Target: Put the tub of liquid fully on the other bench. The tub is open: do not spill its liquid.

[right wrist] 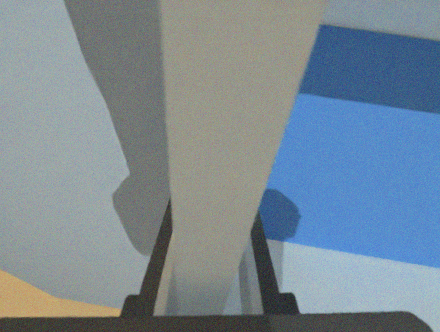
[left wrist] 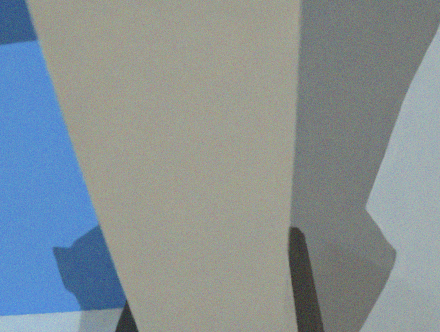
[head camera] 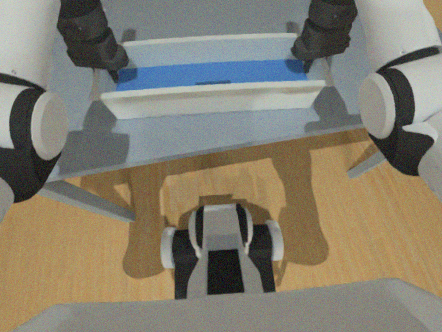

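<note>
The open white tub [head camera: 215,102] stands level on the grey-blue bench [head camera: 200,137], with blue liquid [head camera: 210,71] [left wrist: 40,175] [right wrist: 360,165] inside. My left gripper [head camera: 116,74] [left wrist: 228,243] is shut on the tub's end wall at the left of the head view; one finger is inside the tub, one outside. My right gripper [head camera: 307,65] [right wrist: 213,193] is shut on the opposite end wall in the same way. The end walls hide part of the fingers in the wrist views. The other bench cannot be made out.
The bench's front edge runs slantwise below the tub in the head view. Bench legs [head camera: 95,201] [head camera: 366,165] stand at both sides over the wooden floor [head camera: 100,240]. My wheeled base [head camera: 222,250] is at the lower middle, with a grey shape [head camera: 225,317] below it.
</note>
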